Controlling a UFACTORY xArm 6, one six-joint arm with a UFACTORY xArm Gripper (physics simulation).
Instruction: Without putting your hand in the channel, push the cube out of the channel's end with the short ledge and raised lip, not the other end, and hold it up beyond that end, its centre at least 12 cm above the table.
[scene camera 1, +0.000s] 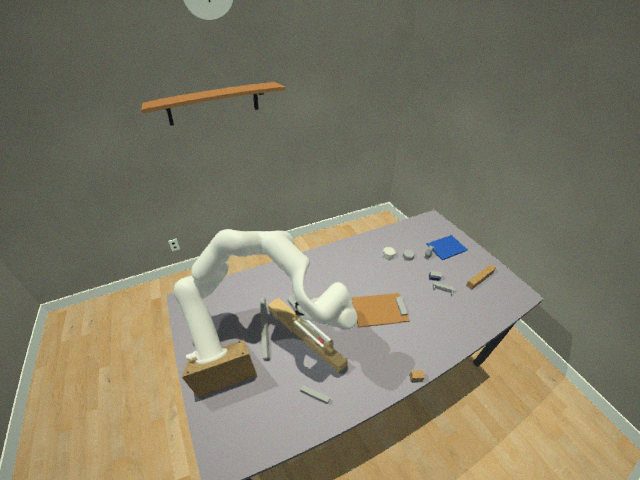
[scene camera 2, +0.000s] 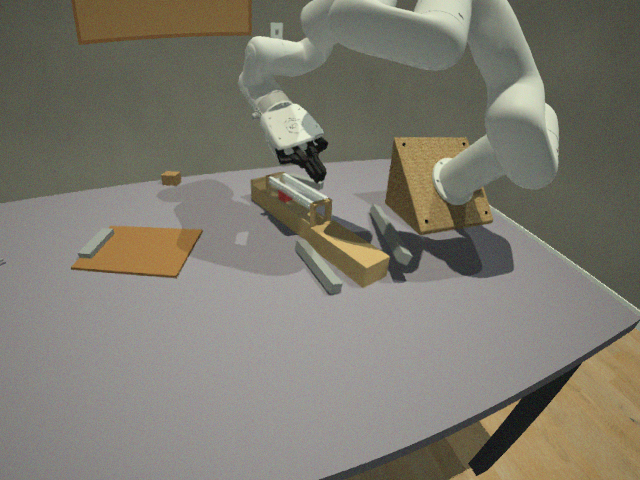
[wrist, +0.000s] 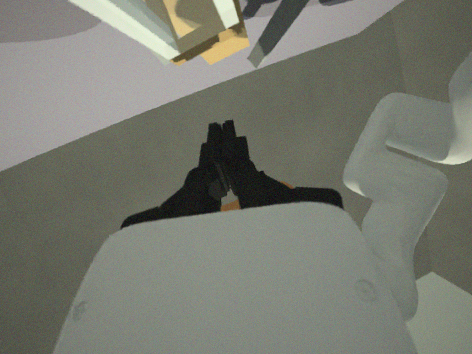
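Observation:
The wooden channel (scene camera 1: 338, 361) (scene camera 2: 351, 250) (wrist: 227, 47) lies on the table with clear rails along its upper part. The red cube (scene camera 1: 321, 341) (scene camera 2: 284, 195) is inside it, nearer the end at the far left in scene camera 2, which seems to be the short-ledge end. My gripper (scene camera 1: 298, 308) (scene camera 2: 321, 179) (wrist: 226, 138) is shut and empty, above and beside the channel near its long-ledge side. A grey bar (scene camera 1: 265, 335) (scene camera 2: 390, 235) (wrist: 275, 35) is between the channel and the arm base. Another grey bar (scene camera 2: 317, 266) lies along the channel's other side.
A third grey bar (scene camera 1: 314, 394) lies beyond the channel. An orange board (scene camera 1: 379, 310) (scene camera 2: 139, 250) with a grey strip and a small wooden block (scene camera 1: 417, 375) (scene camera 2: 171, 178) are on the table. The wedge-shaped arm base (scene camera 1: 222, 369) (scene camera 2: 408, 191) stands beside the grey bar.

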